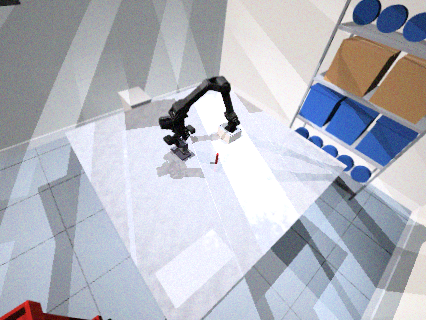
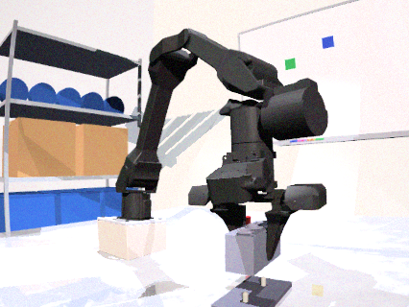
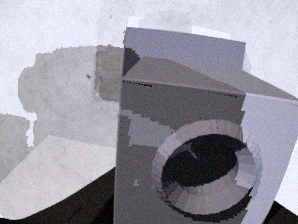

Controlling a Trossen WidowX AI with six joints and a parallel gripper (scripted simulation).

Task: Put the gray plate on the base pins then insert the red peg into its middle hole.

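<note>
Right now the base is 5 cm below my gripper tip. From my gripper tip the other things lie so: red peg (8 cm behind, 22 cm to the left, 2 cm below); gray plate (3 cm above).
</note>
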